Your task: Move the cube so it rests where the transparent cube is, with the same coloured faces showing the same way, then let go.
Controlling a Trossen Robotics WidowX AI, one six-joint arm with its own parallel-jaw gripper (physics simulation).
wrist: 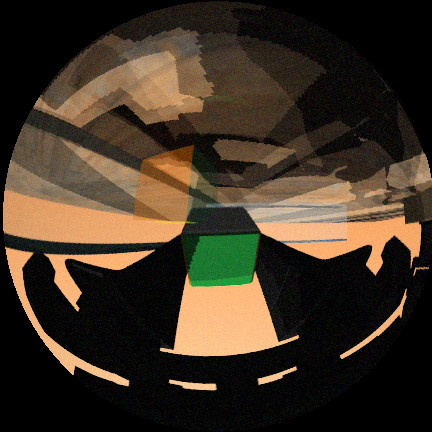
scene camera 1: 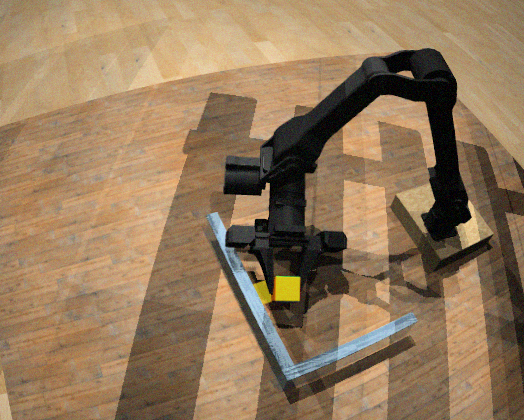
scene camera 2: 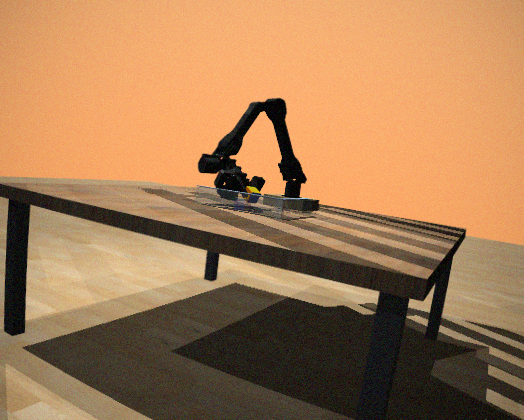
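Seen in the pictures: gripper, fingertip midpoint: (wrist: 218, 236) (scene camera 1: 284, 294); arm's base at its link origin: (scene camera 1: 439, 225) (scene camera 2: 291, 197).
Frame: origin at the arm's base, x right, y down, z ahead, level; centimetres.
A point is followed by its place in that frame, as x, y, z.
The solid cube (scene camera 1: 288, 288) {-8.0, -2.9, 34.7} (scene camera 2: 252, 190) {-8.4, -2.7, 36.0} (wrist: 223, 259) {-5.3, -1.7, 34.2} is between the fingers of my gripper (scene camera 1: 289, 297) {-7.7, -0.6, 34.9} (wrist: 218, 236) {-7.7, -0.6, 34.9}, which is shut on it low over the table. It shows yellow in scene camera 1, with a thin orange-red left edge, and green in the wrist view. The transparent cube (scene camera 1: 262, 292) {-6.2, 0.2, 38.0} (wrist: 164, 187) {-4.1, 1.9, 37.2} is just left of it, beside the long wall; its yellow face is partly hidden by a finger in scene camera 1. Its orange and green sides show in the wrist view. Whether the solid cube touches the table is unclear.
Two see-through walls with pale blue top edges (scene camera 1: 241, 277) {-4.1, -1.9, 41.0} (scene camera 2: 216, 188) {1.1, -1.8, 42.7} meet in a corner in front of the gripper. The long one runs close along the transparent cube's left side. The arm's base block (scene camera 1: 472, 230) {-2.9, 0.0, -7.8} (scene camera 2: 302, 204) stands on the right of the table (scene camera 2: 225, 244) {-37.8, 6.0, 79.9}.
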